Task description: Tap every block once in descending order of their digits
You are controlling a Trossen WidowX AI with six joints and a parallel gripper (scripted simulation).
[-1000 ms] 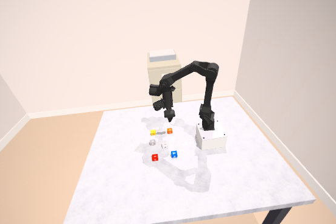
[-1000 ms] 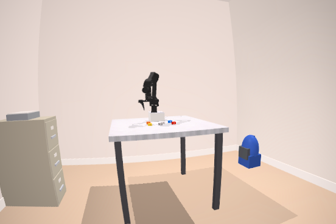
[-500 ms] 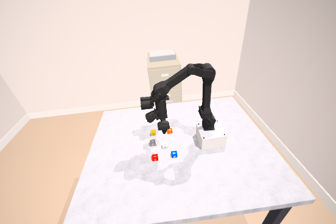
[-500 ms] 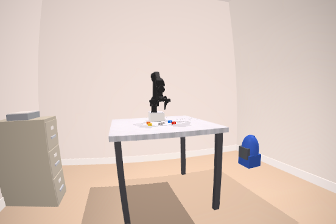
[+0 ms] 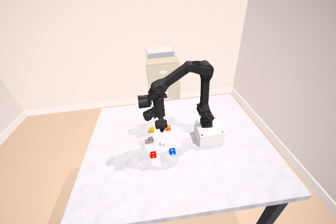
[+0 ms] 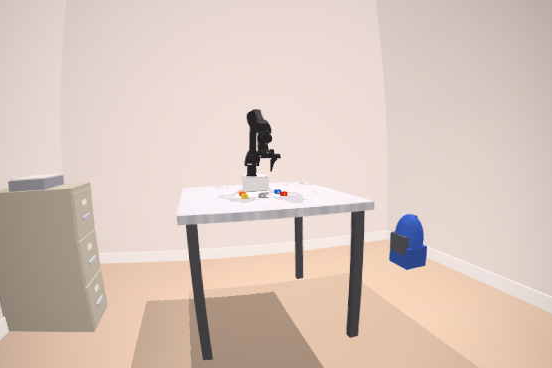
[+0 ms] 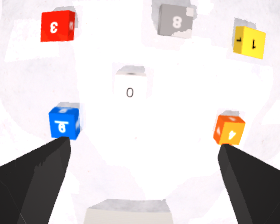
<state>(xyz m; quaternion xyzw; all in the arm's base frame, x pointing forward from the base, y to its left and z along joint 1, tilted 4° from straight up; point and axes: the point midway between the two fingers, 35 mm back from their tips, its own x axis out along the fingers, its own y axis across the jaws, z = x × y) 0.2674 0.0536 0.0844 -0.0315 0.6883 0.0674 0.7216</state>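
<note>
Right now the blue block is 6 cm behind my gripper tip, 8 cm to the left of it and 11 cm below it. From my gripper tip the other things lie so: red block: 5 cm ahead, 10 cm to the left, 11 cm below; then yellow block: 8 cm ahead, 11 cm to the right, 11 cm below; then orange block: 3 cm behind, 12 cm to the right, 11 cm below.
</note>
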